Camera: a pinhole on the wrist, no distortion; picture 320 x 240 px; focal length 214.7 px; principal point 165.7 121.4 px. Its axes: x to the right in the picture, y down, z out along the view. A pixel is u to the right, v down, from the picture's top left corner.
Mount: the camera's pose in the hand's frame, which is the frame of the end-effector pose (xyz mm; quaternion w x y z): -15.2 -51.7 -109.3 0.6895 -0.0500 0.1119 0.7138
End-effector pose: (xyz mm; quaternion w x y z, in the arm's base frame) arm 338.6 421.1 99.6 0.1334 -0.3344 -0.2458 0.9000
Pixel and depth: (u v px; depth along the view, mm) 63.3 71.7 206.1
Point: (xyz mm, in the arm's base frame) 233.9 488.1 194.6
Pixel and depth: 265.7 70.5 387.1
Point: 103.1 204.0 74.1
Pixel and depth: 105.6 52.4 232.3
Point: 200.2 460.9 169.2
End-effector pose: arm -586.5 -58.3 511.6 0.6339 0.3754 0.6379 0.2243
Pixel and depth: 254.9 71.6 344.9
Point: -364.9 76.8 566.8
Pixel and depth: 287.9 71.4 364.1
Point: -347.9 120.0 615.0
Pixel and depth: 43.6 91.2 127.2
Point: -575.0 -108.4 427.8
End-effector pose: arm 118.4 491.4 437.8 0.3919 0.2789 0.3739 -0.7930
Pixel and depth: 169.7 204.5 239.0
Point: 150.3 420.1 573.8
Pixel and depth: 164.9 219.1 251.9
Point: 156.8 417.0 598.9
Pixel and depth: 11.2 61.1 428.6
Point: -227.0 235.3 624.9
